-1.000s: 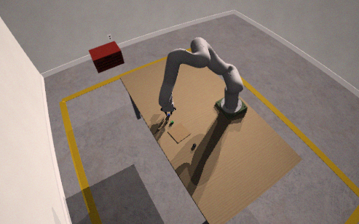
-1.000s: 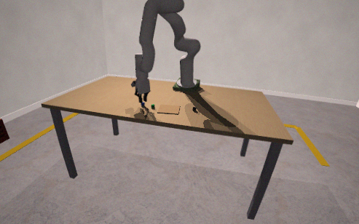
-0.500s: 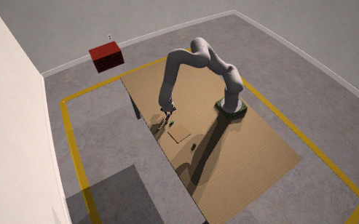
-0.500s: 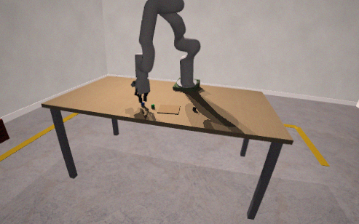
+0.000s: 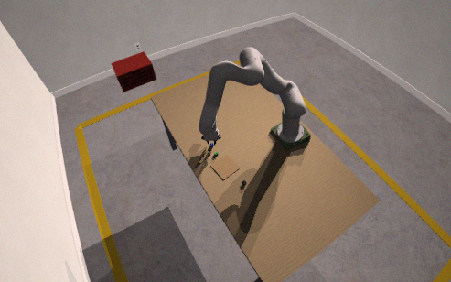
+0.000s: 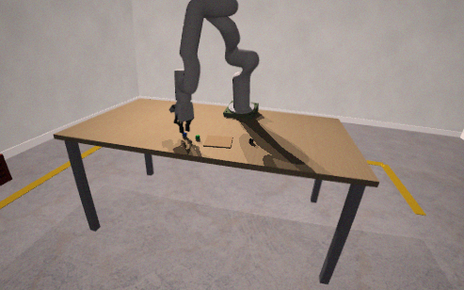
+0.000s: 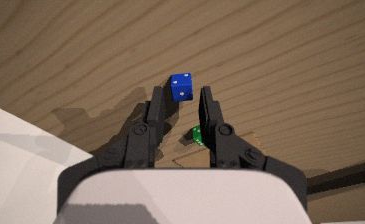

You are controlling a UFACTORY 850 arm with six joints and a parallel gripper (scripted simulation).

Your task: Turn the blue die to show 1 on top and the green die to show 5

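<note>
Now: the blue die 40 mm below my hand. Also, from my hand: mat: 10 mm behind, 200 mm to the left, 40 mm below; then black die: 70 mm behind, 360 mm to the left, 40 mm below; then green die: 80 mm to the left, 40 mm below.
</note>
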